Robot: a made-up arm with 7 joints.
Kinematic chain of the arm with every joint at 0, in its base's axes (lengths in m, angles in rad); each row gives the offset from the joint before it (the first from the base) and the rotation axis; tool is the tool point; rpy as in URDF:
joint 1: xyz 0 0 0.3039 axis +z
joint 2: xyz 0 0 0 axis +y
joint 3: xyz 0 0 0.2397 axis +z
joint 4: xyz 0.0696 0 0 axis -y
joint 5: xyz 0.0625 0 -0.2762 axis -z
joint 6: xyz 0 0 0 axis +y
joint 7: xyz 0.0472 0 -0.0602 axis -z
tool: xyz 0 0 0 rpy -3.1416 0 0
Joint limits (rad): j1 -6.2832..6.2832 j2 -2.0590..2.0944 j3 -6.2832..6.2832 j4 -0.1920..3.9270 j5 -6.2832..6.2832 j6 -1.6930..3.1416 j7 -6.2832..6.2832
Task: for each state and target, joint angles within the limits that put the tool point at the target. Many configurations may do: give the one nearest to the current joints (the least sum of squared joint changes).
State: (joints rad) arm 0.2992 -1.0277 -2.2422 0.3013 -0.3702 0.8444 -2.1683
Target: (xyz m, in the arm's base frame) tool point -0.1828 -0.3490 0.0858
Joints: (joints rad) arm 0.2785 -1.1631 -2.3962 1.1742 -0.3671 0.6373 -2.1683
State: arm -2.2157 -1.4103 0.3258 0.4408 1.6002 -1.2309 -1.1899
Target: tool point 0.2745 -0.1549 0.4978
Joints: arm -2.6087 -1.6061 1.1610 0.9578 1.3786 -1.0674 -1.1899
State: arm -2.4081 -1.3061 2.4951 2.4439 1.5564 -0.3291 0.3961
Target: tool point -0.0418 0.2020 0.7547
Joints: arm -1.7942 -0.6961 2.1990 3.6658 1.3084 -0.4730 0.3961
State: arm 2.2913 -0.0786 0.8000 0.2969 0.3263 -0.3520 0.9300
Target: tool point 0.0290 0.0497 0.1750
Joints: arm 1.9051 0.5454 0.1578 -0.1920 1.2220 -0.2903 0.9300
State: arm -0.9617 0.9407 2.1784 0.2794 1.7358 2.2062 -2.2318
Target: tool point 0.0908 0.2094 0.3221
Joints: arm -0.9930 0.4447 1.8252 0.2235 1.8193 1.8820 -2.2318
